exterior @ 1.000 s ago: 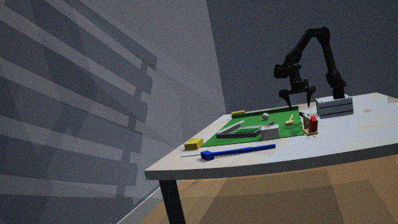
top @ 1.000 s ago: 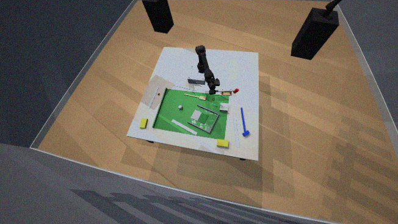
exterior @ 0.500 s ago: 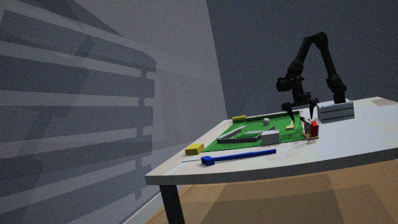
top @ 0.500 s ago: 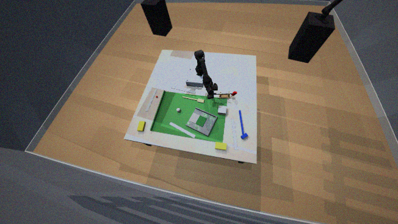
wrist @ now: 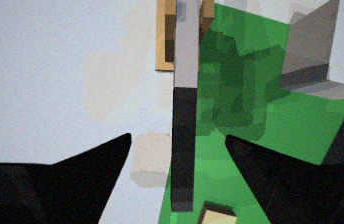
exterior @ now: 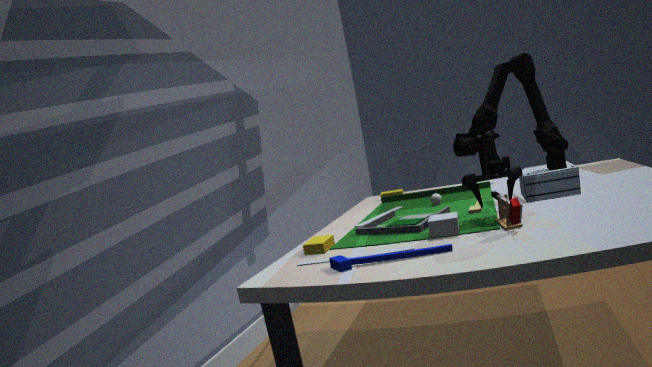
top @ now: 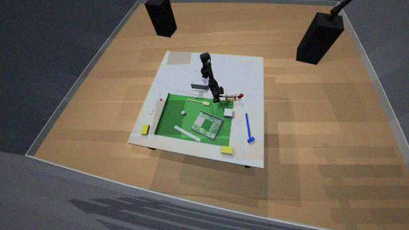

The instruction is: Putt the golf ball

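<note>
My gripper tip is now 120 mm to the right of the wooden stand and 50 mm past it. The rest, counted from my gripper tip: white golf ball: 280 mm to the right, 280 mm ahead, 10 mm below; then blue putter: 380 mm to the left, 210 mm ahead, 20 mm below.
</note>
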